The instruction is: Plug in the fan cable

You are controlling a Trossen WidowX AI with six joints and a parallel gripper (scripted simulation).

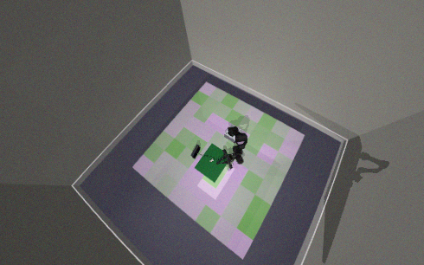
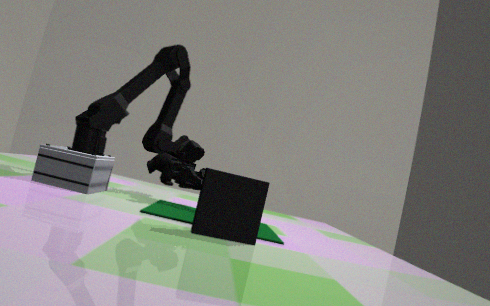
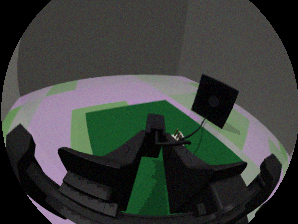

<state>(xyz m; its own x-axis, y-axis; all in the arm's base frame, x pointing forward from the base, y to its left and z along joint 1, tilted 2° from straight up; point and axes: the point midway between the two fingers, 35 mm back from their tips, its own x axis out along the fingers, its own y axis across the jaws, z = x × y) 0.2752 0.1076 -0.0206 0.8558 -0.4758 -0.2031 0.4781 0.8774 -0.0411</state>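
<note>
My gripper tip is now 30 mm short of the green board, 50 mm to the left of it and 80 mm above it. Round my gripper tip: black fan: 70 mm ahead, 230 mm to the right, 10 mm below; then fan plug: 10 mm ahead, 10 mm below.
</note>
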